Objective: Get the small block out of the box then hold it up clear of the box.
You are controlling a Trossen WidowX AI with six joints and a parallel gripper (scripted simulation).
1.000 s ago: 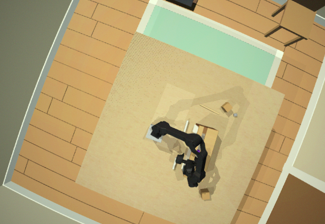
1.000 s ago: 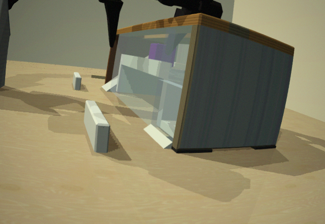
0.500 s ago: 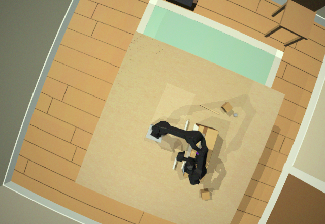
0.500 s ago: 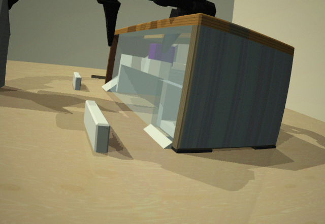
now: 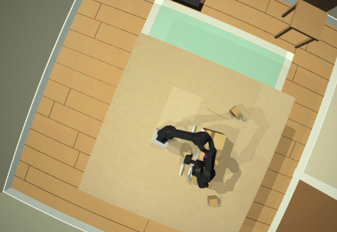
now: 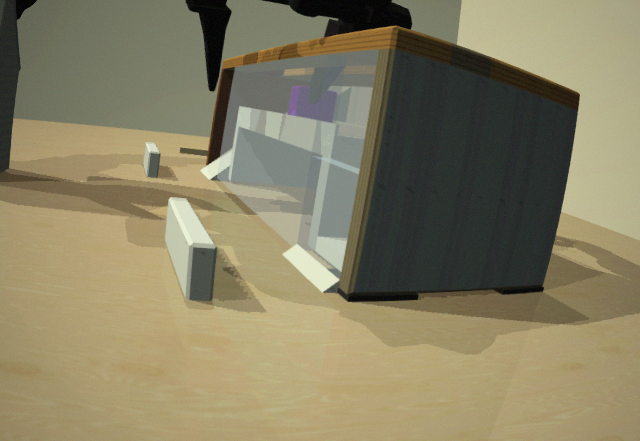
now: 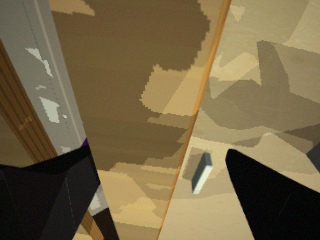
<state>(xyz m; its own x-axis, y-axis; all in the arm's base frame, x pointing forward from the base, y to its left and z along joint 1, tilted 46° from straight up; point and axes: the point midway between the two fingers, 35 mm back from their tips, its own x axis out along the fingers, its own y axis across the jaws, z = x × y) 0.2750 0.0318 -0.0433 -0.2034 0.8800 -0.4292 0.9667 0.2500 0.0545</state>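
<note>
Right now the box is 3 cm below my gripper tip, 3 cm ahead of it and 1 cm to the left of it.
</note>
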